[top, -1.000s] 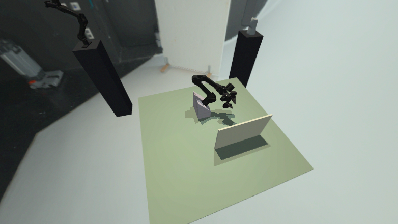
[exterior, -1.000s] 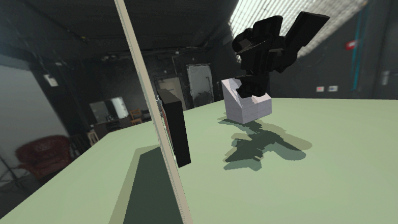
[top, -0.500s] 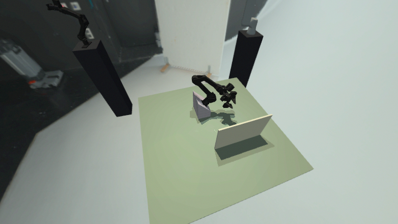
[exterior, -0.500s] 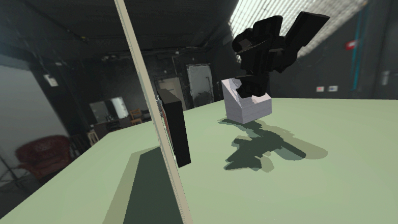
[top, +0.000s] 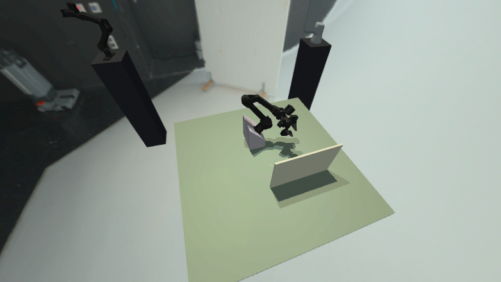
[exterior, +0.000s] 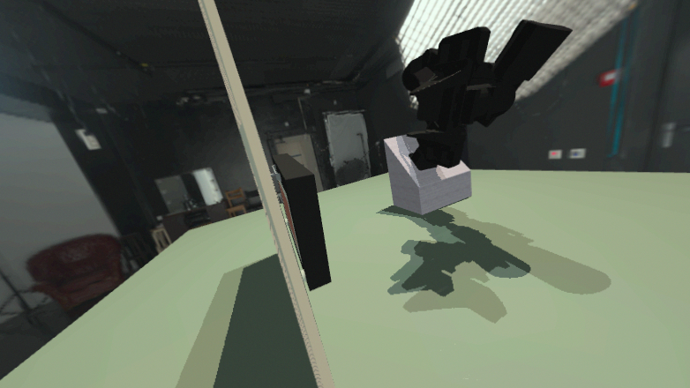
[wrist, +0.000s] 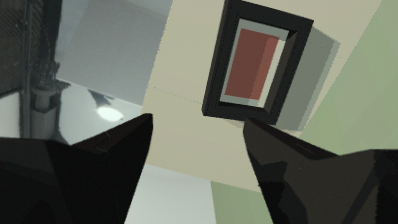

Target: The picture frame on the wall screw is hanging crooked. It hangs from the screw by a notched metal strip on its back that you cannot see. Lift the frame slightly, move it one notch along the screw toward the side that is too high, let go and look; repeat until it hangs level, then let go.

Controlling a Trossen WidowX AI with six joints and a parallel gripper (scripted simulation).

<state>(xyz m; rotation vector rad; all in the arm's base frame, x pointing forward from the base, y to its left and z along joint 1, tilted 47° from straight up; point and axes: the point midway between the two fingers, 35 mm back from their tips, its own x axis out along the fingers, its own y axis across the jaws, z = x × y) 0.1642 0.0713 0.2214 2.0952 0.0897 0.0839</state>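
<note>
Now: gripper tip 200 mm short of the picture frame, 90 mm above it and 10 mm to the left of it. The rest, counted from my gripper tip: wall panel (210 mm ahead, 100 mm below).
</note>
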